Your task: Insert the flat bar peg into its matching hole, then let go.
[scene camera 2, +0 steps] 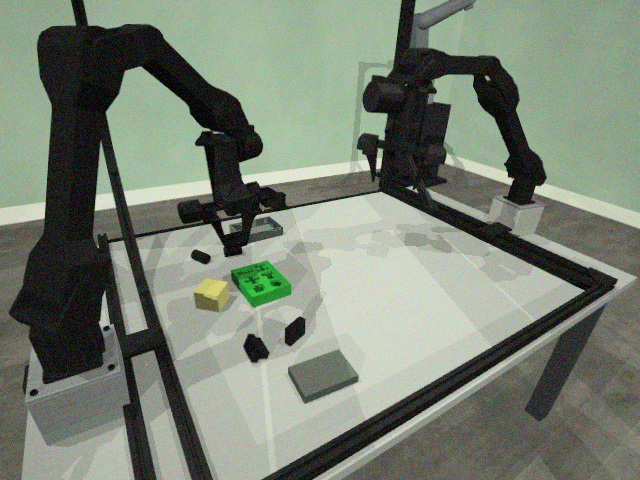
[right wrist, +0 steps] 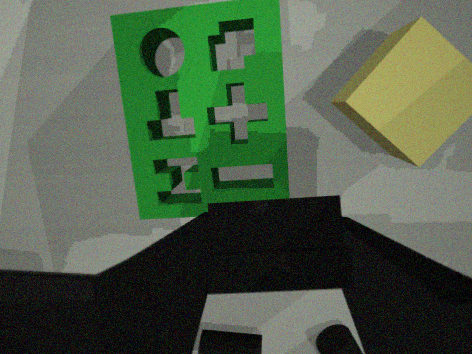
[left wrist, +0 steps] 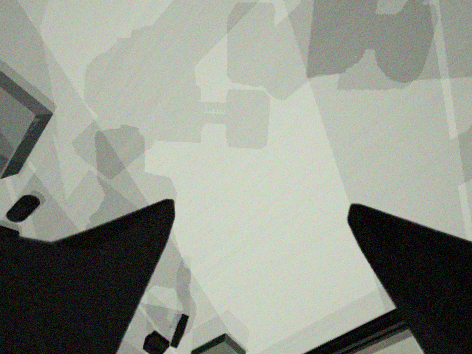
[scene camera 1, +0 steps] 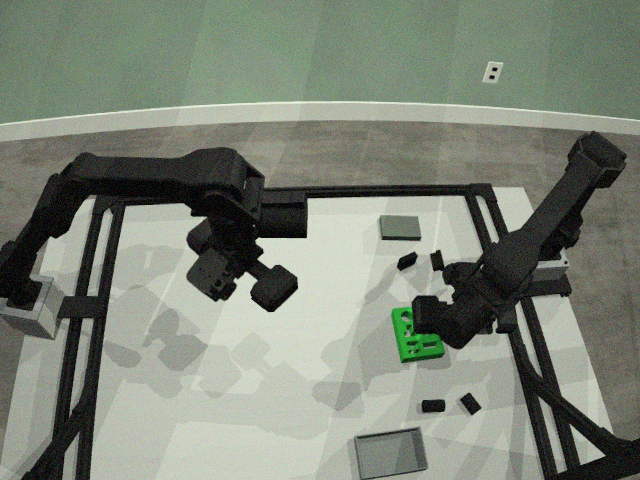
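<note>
The green board (scene camera 1: 396,330) (scene camera 2: 273,297) (right wrist: 150,195) lies on the table with its holes facing up. Its straight bar-shaped hole (scene camera 1: 430,344) (right wrist: 245,172) is at the board's lower right in the right wrist view. My right gripper (scene camera 2: 234,236) (right wrist: 274,227) is shut on the black flat bar peg (scene camera 2: 235,241) (right wrist: 274,217). In the right wrist view the peg's upper edge is just below the bar-shaped hole and hides part of the board's edge. The peg's exact height is unclear. My left gripper (scene camera 2: 400,192) (left wrist: 260,209) is open and empty, above the table away from the board.
A yellow block (scene camera 2: 211,295) (right wrist: 410,95) lies beside the board. Black pieces (scene camera 1: 433,405) (scene camera 1: 470,403) lie near a grey tray (scene camera 1: 357,454) (scene camera 2: 268,235). Two more black pieces (scene camera 1: 407,260) (scene camera 1: 436,259) lie near a flat grey block (scene camera 1: 400,227) (scene camera 2: 323,376).
</note>
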